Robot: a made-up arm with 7 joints.
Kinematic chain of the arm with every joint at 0, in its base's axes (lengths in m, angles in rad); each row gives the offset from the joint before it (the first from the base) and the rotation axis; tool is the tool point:
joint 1: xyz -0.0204 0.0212 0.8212 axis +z
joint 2: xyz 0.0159 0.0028 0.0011 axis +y
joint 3: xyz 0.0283 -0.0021 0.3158 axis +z
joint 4: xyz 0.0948 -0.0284 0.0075 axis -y
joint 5: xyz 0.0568 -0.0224 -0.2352 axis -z
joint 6: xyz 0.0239 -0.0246 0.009 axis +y
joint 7: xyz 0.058 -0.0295 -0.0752 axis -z
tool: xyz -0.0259 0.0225 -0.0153
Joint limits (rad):
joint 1: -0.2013..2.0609
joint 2: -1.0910..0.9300
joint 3: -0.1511..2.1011
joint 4: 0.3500..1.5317
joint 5: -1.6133..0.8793
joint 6: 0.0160..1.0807
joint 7: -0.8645..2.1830
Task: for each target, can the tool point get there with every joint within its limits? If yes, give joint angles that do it. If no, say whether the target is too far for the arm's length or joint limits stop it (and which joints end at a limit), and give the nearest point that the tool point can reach.
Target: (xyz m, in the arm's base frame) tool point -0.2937 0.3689 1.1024
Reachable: yes | joints 0.6156 -0.2132 1.7491 1.3066 0.4902 0.8489 1.2470
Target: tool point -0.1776 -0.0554 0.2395
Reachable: no: joint limits stop it (at a limit: joint 1, joint 2, joint 4, joint 7) | nearest point -0.2215 0.1561 0.5829 | short by 0.406 m
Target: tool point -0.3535 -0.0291 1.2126
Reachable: yes | joints 1.8699 -0.8282 0.8850 0.9410 -0.7823 0.1334 1.3009
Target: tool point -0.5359 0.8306 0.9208
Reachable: no: too far | nearest point -0.3842 0.5945 0.8915 | short by 0.282 m
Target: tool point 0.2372 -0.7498 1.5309
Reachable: no: too far | nearest point 0.2262 -0.2596 1.3336 | short by 0.529 m
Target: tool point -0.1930 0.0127 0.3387
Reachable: no: joint limits stop it (at a limit: joint 1, joint 2, joint 4, joint 7) | nearest point -0.2224 0.1590 0.5810 | short by 0.285 m
